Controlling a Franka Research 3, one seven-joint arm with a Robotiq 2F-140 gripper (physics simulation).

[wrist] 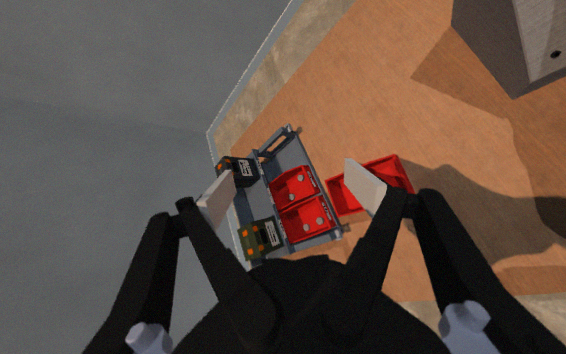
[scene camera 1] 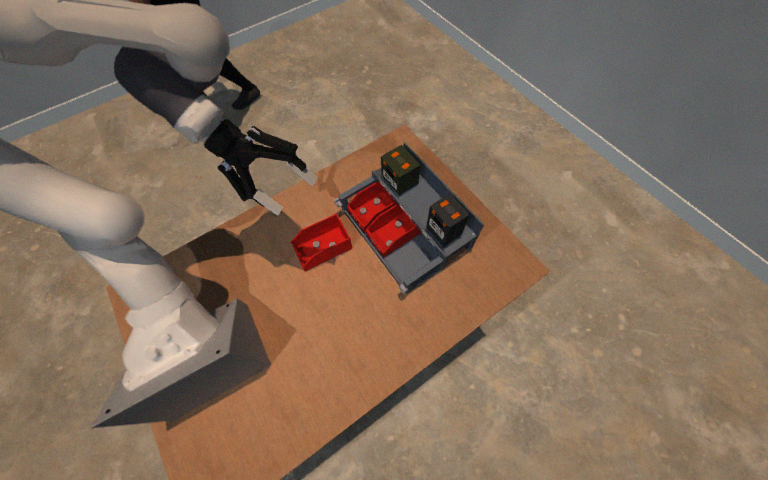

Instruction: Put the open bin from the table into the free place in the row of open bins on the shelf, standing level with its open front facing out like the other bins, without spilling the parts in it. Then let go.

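Observation:
The open red bin (scene camera 1: 325, 233) (wrist: 341, 197) stands upright on the table (scene camera 1: 351, 339) (wrist: 380, 110), beside the shelf, with two grey round parts inside; a fingertip partly hides it in the wrist view. The grey shelf (scene camera 1: 408, 264) (wrist: 295, 150) holds two red bins side by side in its front row: an end bin (scene camera 1: 368, 204) (wrist: 305, 222) and a middle bin (scene camera 1: 390, 230) (wrist: 295, 185), both with grey parts. The free place is at the row's other end, beside the middle bin. My gripper (scene camera 1: 289, 190) (wrist: 288, 176) is wide open and empty, above and apart from the table bin.
On the shelf's rear level stand a dark green box (scene camera 1: 399, 169) (wrist: 260, 239), behind the end bin, and a black box (scene camera 1: 447, 219) (wrist: 244, 171) near the free place's end. Low walls edge the shelf. The robot's base plate (scene camera 1: 192, 356) stands on the table.

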